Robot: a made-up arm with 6 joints.
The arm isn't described. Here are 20 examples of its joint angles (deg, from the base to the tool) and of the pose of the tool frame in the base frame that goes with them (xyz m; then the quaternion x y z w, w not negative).
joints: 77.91 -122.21 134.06 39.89 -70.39 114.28
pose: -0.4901 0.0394 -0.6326 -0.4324 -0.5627 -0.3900 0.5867
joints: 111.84 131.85 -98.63 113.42 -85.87 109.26
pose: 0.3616 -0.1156 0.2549 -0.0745 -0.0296 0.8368 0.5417
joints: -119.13 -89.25 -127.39 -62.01 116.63 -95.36
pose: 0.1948 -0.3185 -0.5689 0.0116 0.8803 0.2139 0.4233
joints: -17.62 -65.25 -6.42 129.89 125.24 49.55
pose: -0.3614 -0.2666 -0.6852 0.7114 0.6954 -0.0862 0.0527
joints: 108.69 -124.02 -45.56 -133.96 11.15 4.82
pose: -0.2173 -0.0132 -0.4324 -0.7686 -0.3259 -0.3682 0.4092
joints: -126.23 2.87 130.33 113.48 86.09 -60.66
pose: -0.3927 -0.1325 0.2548 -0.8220 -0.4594 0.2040 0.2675
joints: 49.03 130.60 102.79 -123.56 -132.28 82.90
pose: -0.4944 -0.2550 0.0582 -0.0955 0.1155 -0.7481 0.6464
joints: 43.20 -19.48 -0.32 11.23 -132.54 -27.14
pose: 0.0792 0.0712 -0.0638 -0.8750 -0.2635 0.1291 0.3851
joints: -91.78 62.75 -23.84 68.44 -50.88 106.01
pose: -0.5308 -0.0624 0.2496 -0.6089 -0.5694 0.5261 0.1679
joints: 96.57 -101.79 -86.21 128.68 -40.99 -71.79
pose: 0.2550 -0.1027 -0.8548 -0.0882 0.4330 0.8474 0.2945
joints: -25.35 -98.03 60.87 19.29 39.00 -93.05
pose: 0.0174 -0.6026 -0.6544 -0.0310 -0.9679 -0.1615 0.1903
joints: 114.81 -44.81 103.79 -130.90 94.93 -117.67
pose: 0.2580 0.4557 -0.2813 -0.2910 0.0512 0.8543 0.4276
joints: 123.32 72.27 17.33 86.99 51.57 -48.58
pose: 0.1961 0.4083 0.2950 0.3944 0.2284 -0.8887 0.0500
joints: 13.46 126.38 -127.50 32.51 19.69 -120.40
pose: -0.2676 0.4127 0.2448 -0.6119 -0.3139 0.7039 0.1777
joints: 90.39 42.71 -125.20 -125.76 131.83 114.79
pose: -0.2990 0.2077 0.2179 -0.3556 0.0228 -0.7293 0.5841
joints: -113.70 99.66 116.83 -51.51 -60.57 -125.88
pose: 0.4168 0.1497 -0.2775 -0.2206 0.6942 0.4285 0.5347
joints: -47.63 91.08 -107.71 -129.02 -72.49 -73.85
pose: -0.2903 -0.1552 -0.0528 0.3497 0.7540 -0.1001 0.5469
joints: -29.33 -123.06 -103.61 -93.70 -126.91 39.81
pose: -0.3861 -0.0615 -0.6684 0.5154 0.8348 0.1612 0.1067
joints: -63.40 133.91 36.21 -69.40 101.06 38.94
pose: -0.2657 -0.1093 0.0502 -0.0022 0.8543 -0.4125 0.3163
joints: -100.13 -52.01 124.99 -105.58 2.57 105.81
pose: -0.1743 0.1603 -0.1588 -0.8767 -0.1507 0.3391 0.3061
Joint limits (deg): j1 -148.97..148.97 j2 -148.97..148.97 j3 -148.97..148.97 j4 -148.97..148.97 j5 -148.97..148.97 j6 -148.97..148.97
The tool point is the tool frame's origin. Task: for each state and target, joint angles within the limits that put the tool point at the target. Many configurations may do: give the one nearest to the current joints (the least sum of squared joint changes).
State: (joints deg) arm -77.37 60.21 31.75 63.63 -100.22 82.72
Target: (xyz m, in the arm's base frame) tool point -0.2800 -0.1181 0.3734
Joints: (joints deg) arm -62.56 33.56 19.80 73.56 -75.78 86.53
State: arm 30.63 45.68 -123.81 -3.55 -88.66 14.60
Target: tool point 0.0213 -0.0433 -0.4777
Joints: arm 20.69 3.06 -148.97 23.51 -111.11 24.36
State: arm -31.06 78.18 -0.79 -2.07 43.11 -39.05
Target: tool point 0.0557 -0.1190 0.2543
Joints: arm -30.46 133.22 -42.49 13.18 72.20 -46.98
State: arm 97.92 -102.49 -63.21 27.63 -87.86 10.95
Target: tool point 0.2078 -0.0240 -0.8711
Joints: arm 107.65 -47.83 -99.89 59.18 -45.39 10.99
